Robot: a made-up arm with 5 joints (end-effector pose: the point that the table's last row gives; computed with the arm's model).
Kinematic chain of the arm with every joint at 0, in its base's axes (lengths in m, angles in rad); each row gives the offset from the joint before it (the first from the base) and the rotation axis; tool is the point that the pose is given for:
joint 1: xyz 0 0 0.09 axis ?
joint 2: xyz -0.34 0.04 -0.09 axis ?
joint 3: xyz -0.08 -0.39 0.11 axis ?
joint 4: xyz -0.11 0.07 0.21 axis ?
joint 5: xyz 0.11 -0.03 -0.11 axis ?
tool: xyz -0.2 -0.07 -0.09
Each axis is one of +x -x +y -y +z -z.
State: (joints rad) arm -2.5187 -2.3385 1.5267 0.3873 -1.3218
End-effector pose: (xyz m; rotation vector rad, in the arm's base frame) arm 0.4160 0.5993 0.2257 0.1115 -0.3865 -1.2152
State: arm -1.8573 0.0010 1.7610 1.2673 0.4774
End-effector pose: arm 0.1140 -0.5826 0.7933 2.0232 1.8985 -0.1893
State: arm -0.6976 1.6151 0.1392 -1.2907 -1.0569
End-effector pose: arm 0.0425 0.0459 0.1784 2.3903 0.1225 1.0324
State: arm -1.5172 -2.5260 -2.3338 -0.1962 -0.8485
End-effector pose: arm -0.0286 0.5436 0.4974 1.6848 -1.8961 0.9624
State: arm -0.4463 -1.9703 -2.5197 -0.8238 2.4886
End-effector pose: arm -0.5514 0.4055 0.2174 1.1971 -0.3435 -1.8409
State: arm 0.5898 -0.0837 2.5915 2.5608 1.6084
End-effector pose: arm -0.2889 -0.4483 -0.4066 -0.3693 -1.5993 2.3618
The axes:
joint 1: -y
joint 2: +z
joint 3: +x
joint 4: +y
joint 5: -x

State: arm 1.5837 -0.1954 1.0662 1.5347 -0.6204
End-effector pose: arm -0.1808 -0.4955 -0.7835 0.7473 0.1873 1.0823
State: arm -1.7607 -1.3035 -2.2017 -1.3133 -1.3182
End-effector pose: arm 0.0283 -0.0462 0.8254 -0.2428 2.3351 0.4650
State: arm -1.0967 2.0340 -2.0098 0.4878 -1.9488
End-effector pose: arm -0.0989 -0.1092 -0.0879 0.9725 0.6847 1.3027
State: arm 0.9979 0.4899 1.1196 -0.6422 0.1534
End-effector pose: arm -0.1365 -0.3952 -0.1518 0.9376 -1.1950 0.5664
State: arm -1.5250 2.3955 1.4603 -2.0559 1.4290
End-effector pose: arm -0.0165 0.3761 -0.0188 0.4251 1.4389 0.1159
